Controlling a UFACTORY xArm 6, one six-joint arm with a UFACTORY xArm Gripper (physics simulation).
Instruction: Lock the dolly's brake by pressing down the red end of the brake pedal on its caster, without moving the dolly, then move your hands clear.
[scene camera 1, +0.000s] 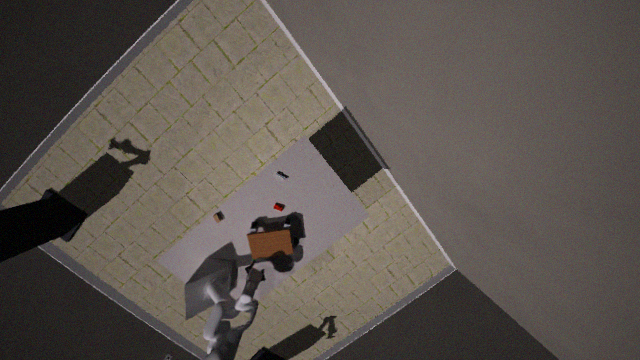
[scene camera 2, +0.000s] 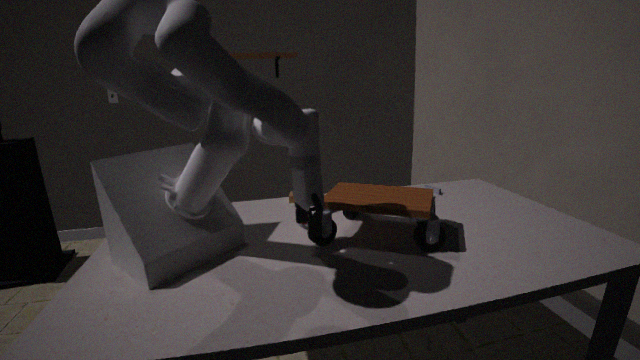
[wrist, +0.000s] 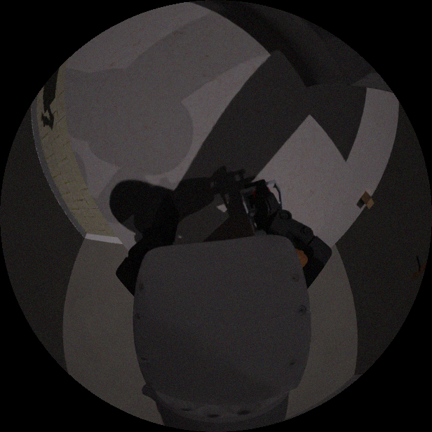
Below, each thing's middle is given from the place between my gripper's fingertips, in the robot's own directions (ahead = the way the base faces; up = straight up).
Now: hand 220 mm short of the dolly (scene camera 2: 417, 204), 80 mm to the right of it and 20 mm above it.
